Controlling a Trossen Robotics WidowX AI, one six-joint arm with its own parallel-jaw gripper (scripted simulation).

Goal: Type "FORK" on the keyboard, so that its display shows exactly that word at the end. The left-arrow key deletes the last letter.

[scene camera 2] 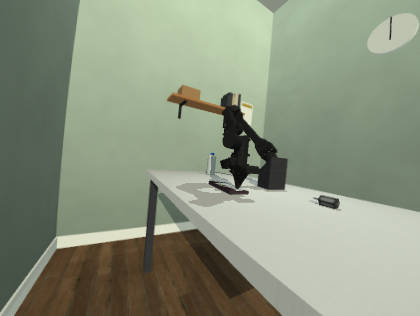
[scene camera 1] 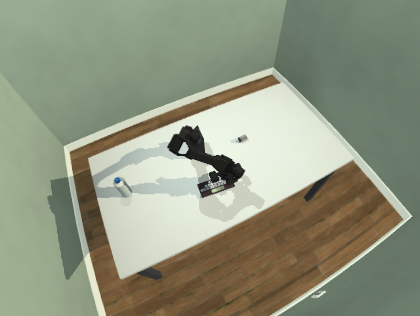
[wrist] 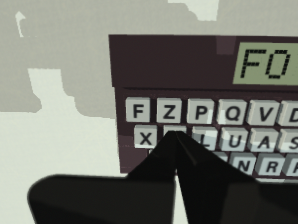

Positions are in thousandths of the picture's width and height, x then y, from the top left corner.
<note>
In view: my gripper (scene camera 2: 565, 597).
My gripper shows as well in the wrist view (wrist: 586, 614).
</note>
